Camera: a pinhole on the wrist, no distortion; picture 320 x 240 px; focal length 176.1 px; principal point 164.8 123.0 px. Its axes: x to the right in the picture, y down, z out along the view. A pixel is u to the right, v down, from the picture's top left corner.
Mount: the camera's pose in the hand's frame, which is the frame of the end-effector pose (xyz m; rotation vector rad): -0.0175 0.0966 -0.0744 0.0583 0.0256 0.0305
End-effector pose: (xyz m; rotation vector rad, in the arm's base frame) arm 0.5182 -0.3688 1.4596 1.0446 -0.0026 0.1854
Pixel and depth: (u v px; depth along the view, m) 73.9 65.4 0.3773
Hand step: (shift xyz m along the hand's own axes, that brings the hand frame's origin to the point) -0.1984 -0.0545 0.2997
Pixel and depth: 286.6 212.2 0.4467
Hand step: 0.2963 0.3062 0.3770
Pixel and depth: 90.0 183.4 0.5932
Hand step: -0.2596 0.2574 0.5358
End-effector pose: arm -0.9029 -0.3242 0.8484 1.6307 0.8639 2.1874
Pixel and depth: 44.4 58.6 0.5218
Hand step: -0.3545 -0.1351 0.4440
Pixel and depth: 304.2 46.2 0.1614
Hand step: 0.1165 0.0210 0.0794
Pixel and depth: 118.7 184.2 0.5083
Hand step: -0.1423 0.2393 0.4465
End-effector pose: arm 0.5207 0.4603 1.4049 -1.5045 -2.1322 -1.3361
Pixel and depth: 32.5 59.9 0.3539
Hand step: -0.2700 -0.0587 0.2779
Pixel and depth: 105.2 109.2 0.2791
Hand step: -0.1038 0.0557 0.2052
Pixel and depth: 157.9 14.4 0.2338
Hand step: -0.0162 -0.0611 0.1507
